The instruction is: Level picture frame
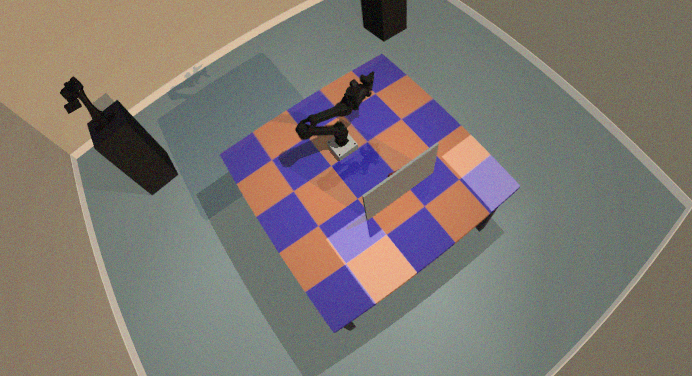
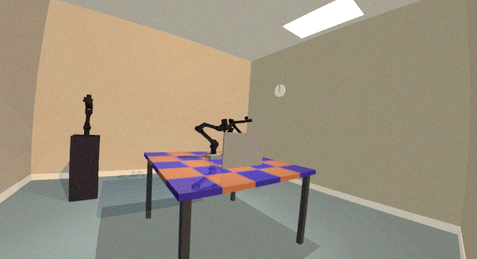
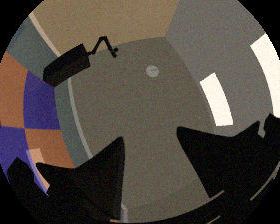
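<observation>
My gripper tip is 480 mm short of the picture frame, 250 mm to the left of it and 210 mm above it. The rest, counted from my gripper tip: grey wall panel (490 mm ahead, 250 mm to the right, 220 mm below).
</observation>
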